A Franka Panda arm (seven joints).
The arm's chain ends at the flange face. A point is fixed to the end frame.
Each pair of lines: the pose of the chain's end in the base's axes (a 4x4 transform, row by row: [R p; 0 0 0 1], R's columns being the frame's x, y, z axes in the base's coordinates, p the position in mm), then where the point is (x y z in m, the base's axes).
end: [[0.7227 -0.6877 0.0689 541.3], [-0.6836 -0.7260 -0.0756 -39.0], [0.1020 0.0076 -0.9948 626.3], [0 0 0 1]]
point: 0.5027 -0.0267 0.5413
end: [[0.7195 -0.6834 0.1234 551.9], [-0.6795 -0.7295 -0.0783 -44.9], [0.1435 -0.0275 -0.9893 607.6], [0 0 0 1]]
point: 0.5179 -0.0331 0.5205
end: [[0.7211 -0.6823 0.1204 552.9], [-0.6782 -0.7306 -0.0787 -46.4], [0.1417 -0.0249 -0.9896 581.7], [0 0 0 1]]
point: 0.5186 -0.0347 0.4947
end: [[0.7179 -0.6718 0.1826 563.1], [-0.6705 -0.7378 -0.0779 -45.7], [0.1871 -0.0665 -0.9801 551.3], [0 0 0 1]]
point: 0.5342 -0.0344 0.4624
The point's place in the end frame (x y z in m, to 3 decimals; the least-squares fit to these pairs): -0.045 0.017 0.081
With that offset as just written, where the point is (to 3 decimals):
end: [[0.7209 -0.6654 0.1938 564.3], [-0.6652 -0.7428 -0.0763 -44.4], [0.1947 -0.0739 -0.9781 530.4], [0 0 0 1]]
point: 0.536 -0.033 0.441
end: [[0.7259 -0.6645 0.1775 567.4], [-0.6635 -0.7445 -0.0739 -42.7], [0.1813 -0.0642 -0.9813 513.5], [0 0 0 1]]
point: 0.538 -0.031 0.425
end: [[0.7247 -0.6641 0.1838 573.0], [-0.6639 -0.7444 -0.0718 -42.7], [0.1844 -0.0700 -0.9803 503.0], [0 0 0 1]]
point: 0.544 -0.031 0.414
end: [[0.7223 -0.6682 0.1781 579.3], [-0.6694 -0.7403 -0.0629 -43.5], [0.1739 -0.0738 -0.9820 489.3], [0 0 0 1]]
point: 0.550 -0.031 0.401
